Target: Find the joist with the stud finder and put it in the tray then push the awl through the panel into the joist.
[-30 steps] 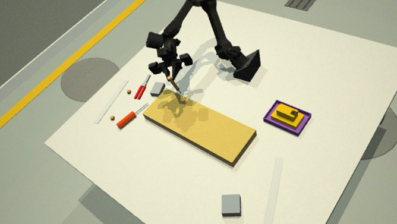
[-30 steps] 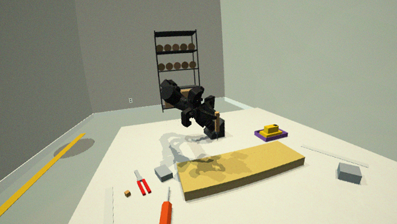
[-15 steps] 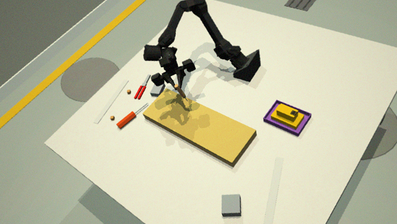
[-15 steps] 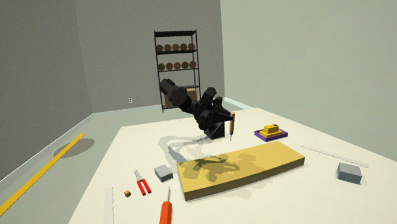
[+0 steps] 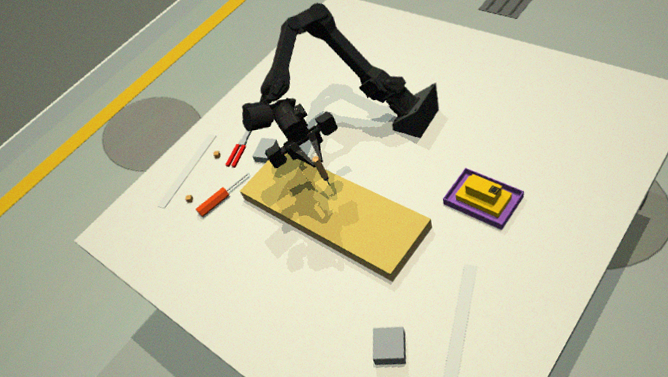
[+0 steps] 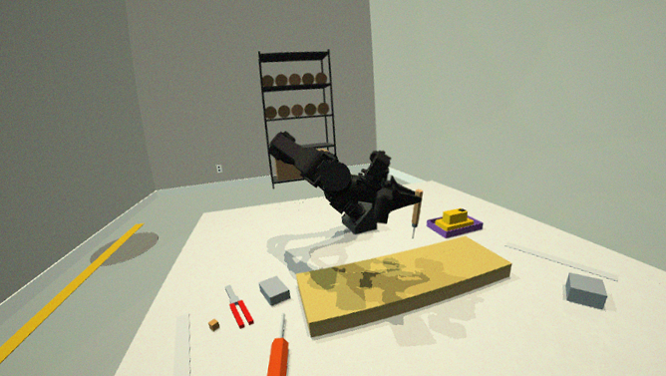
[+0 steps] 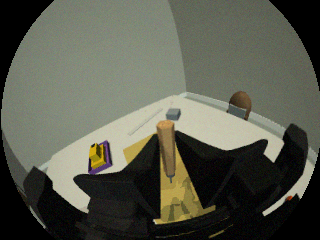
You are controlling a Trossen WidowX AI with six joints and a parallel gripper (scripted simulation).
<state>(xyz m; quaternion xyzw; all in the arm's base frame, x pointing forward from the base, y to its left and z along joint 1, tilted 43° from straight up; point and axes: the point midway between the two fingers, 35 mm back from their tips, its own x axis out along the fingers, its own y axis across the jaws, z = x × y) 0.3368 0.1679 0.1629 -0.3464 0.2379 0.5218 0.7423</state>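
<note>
Now: the awl 6 cm below my gripper tip, 1 cm to the right of it and 1 cm behind it. Round my gripper tip: grey block: 34 cm to the left, 21 cm below, 20 cm ahead; purple tray: 28 cm to the left, 25 cm behind, 21 cm below; yellow stud finder: 30 cm to the left, 26 cm behind, 18 cm below.
</note>
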